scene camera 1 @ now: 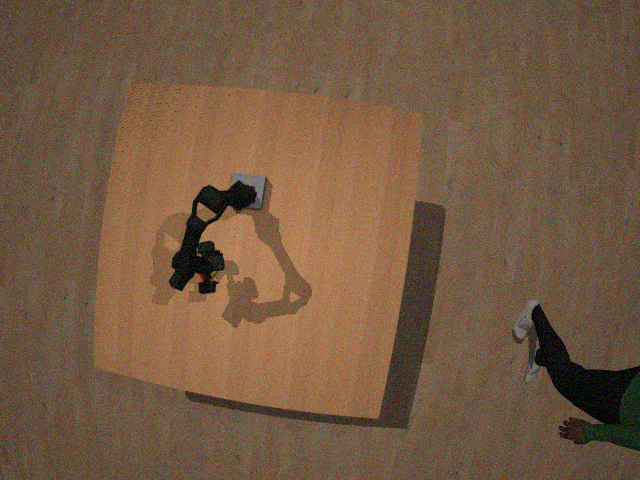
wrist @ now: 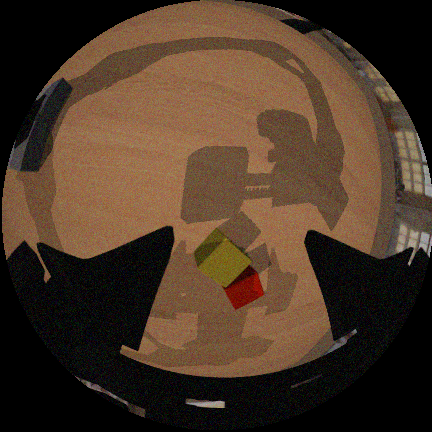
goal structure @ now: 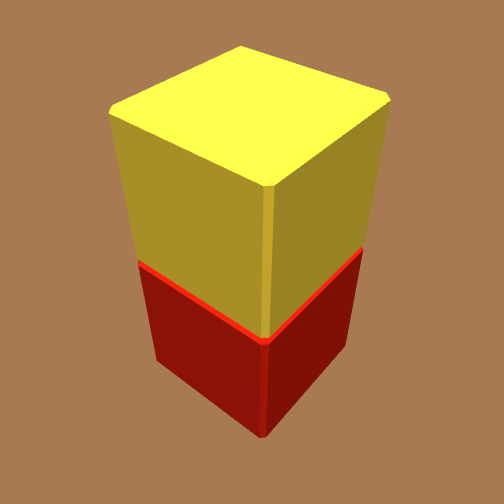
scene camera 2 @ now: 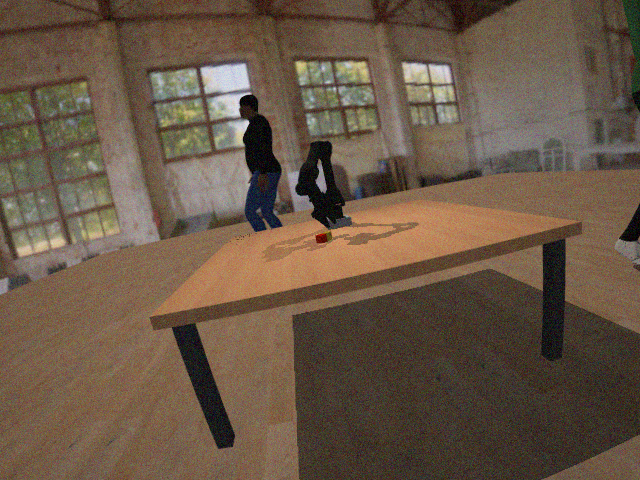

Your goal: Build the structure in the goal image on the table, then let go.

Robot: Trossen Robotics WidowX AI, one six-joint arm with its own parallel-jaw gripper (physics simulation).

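Where they show: gripper, fingertip midpoint: (scene camera 1: 217, 271) (wrist: 243, 235) (scene camera 2: 332, 225); arm's base at its link origin: (scene camera 1: 246, 195) (scene camera 2: 337, 218).
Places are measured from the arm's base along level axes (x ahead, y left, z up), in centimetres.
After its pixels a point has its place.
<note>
A yellow block (scene camera 1: 213, 273) {z -1.0, x 29.0, y -15.2 cm} (scene camera 2: 329, 236) {z -2.7, x 30.0, y -15.3 cm} (wrist: 225, 262) {z -1.0, x 27.9, y -15.5 cm} and a red block (scene camera 1: 202, 276) {z -0.9, x 30.0, y -19.8 cm} (scene camera 2: 322, 237) {z -2.0, x 31.9, y -18.9 cm} (wrist: 245, 292) {z -1.0, x 30.1, y -19.0 cm} are on the table, side by side. In the wrist view the yellow one looks larger and partly overlaps the red one; whether they touch is unclear. In scene camera 2 the red one is in front and to the left. My gripper (scene camera 1: 207, 268) {z 1.1, x 28.1, y -12.7 cm} (wrist: 243, 235) {z 1.1, x 28.1, y -12.7 cm} is open, with its fingers wide apart and nothing held. It is above the blocks, which show between the fingers in the wrist view. In scene camera 1 it hides much of both blocks.
The wooden table (scene camera 1: 336, 206) {z -4.3, x 6.0, y 33.8 cm} (scene camera 2: 413, 248) {z -4.3, x 72.6, y -2.3 cm} carries the arm's grey base (scene camera 1: 261, 184) {z 0.0, x -3.7, y 5.8 cm} (scene camera 2: 340, 223) {z -2.4, x 4.5, y -0.7 cm} (wrist: 47, 125) {z -3.2, x 4.3, y -1.3 cm}. Shadows of the arm fall across the tabletop around the blocks. One person (scene camera 2: 261, 149) stands behind the table; another (scene camera 1: 578, 382) is beyond its right side in scene camera 1.
</note>
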